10 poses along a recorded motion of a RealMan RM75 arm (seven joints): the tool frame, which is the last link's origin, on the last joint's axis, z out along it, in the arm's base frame.
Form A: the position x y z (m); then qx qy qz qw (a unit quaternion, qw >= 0).
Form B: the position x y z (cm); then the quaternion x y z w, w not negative. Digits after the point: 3 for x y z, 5 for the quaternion.
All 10 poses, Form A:
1: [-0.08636 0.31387 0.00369 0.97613 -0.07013 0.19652 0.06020]
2: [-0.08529 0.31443 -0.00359 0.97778 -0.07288 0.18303 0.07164]
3: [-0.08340 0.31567 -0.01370 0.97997 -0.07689 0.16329 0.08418]
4: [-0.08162 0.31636 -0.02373 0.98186 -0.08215 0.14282 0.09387]
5: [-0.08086 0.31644 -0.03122 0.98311 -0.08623 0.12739 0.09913]
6: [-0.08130 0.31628 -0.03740 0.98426 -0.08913 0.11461 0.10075]
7: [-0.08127 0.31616 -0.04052 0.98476 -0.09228 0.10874 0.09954]
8: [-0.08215 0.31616 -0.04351 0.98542 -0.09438 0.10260 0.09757]
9: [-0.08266 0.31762 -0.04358 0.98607 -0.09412 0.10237 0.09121]
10: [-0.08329 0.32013 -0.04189 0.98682 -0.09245 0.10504 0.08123]
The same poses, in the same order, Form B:
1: [-8.636 31.387 0.369 0.97613 -0.07013 0.19652 0.06020]
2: [-8.529 31.443 -0.359 0.97778 -0.07288 0.18303 0.07164]
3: [-8.340 31.567 -1.370 0.97997 -0.07689 0.16329 0.08418]
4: [-8.162 31.636 -2.373 0.98186 -0.08215 0.14282 0.09387]
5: [-8.086 31.644 -3.122 0.98311 -0.08623 0.12739 0.09913]
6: [-8.130 31.628 -3.740 0.98426 -0.08913 0.11461 0.10075]
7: [-8.127 31.616 -4.052 0.98476 -0.09228 0.10874 0.09954]
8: [-8.215 31.616 -4.351 0.98542 -0.09438 0.10260 0.09757]
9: [-8.266 31.762 -4.358 0.98607 -0.09412 0.10237 0.09121]
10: [-8.329 32.013 -4.189 0.98682 -0.09245 0.10504 0.08123]
